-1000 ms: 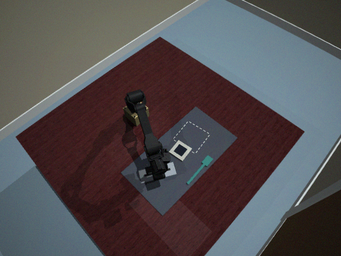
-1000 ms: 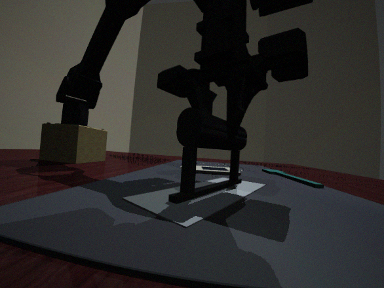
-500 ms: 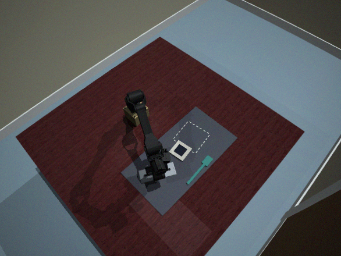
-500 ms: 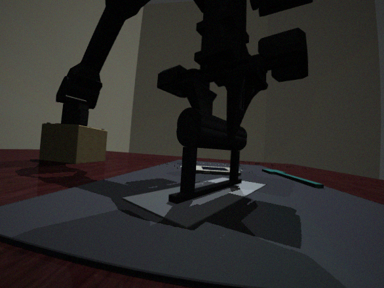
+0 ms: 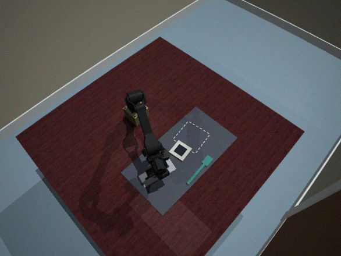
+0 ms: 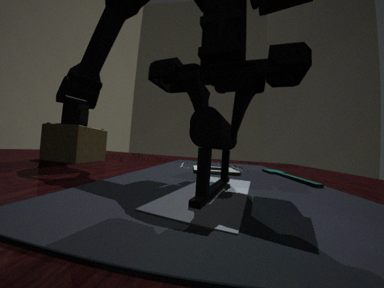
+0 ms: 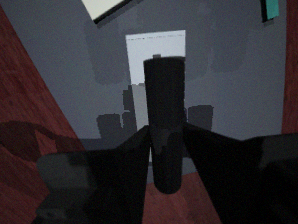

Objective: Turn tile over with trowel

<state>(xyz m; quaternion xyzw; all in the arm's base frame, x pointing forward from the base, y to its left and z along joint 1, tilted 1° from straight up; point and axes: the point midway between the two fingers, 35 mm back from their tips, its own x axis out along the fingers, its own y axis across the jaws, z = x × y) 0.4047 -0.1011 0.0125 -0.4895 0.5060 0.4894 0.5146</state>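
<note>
Now: the grey mat 170 mm to the left of my gripper tip, 80 mm below it and 10 mm behind it. The rest, counted from my gripper tip: tile: 190 mm to the left, 60 mm below, 40 mm behind; then trowel: 30 mm below, 20 mm to the left; then teal flat tool: 220 mm to the left, 120 mm ahead, 60 mm below.
</note>
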